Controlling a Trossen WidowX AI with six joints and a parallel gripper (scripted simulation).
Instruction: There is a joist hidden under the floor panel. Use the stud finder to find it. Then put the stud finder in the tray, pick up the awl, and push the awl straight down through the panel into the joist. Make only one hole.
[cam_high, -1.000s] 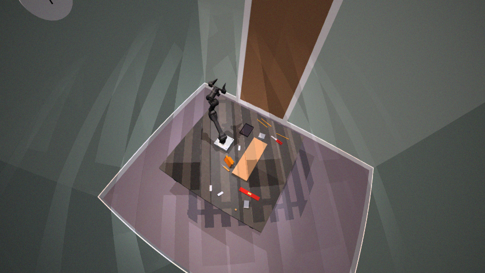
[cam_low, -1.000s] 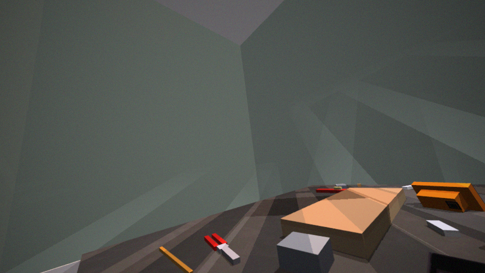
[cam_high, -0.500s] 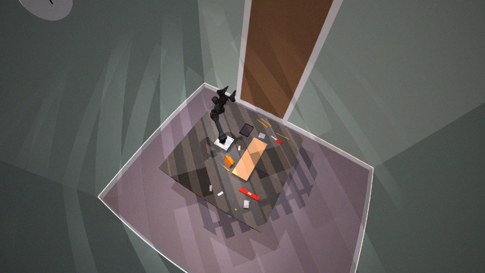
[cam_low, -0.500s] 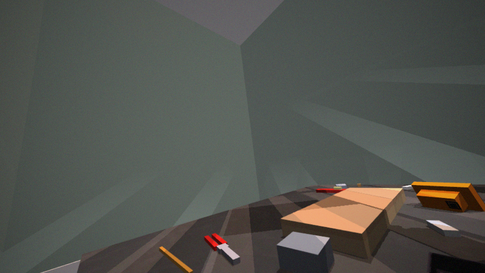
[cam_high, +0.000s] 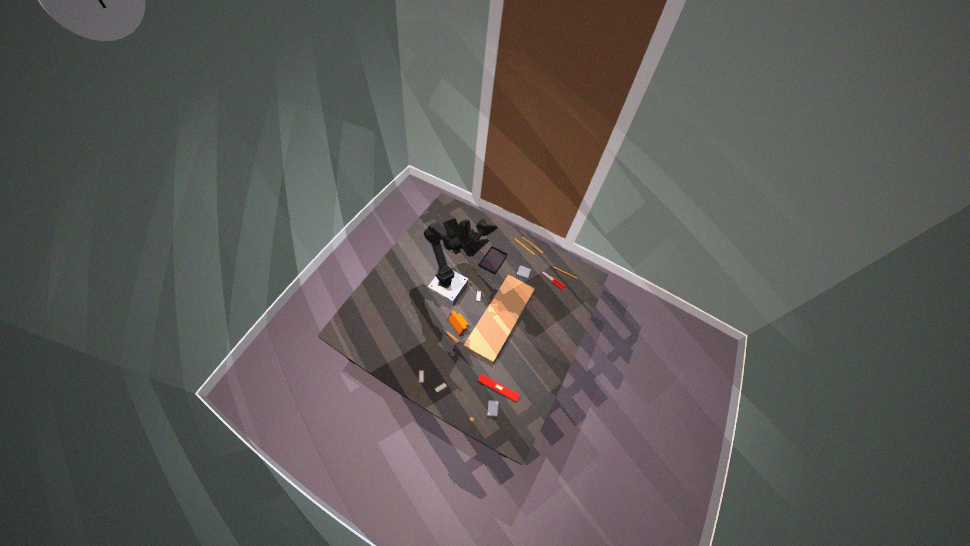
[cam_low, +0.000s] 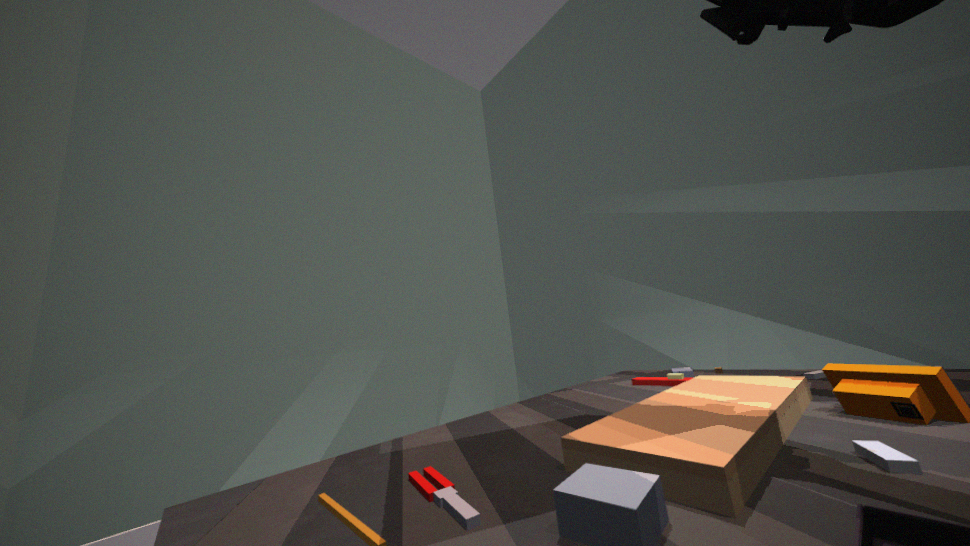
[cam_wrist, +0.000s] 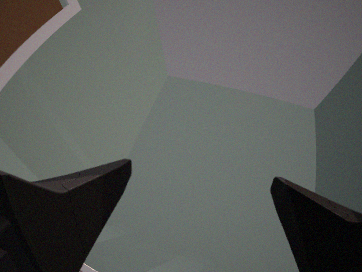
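Now: gripper tip 69 cm above the orange stud finder, 10 cm to the left of it and 8 cm past it. Round my gripper tip: dark tray (70 cm below, 36 cm to the left, 3 cm behind); then square indicator (70 cm below, 9 cm behind, 8 cm to the right); then yellow-handled awl (71 cm below, 20 cm to the right, 11 cm behind).
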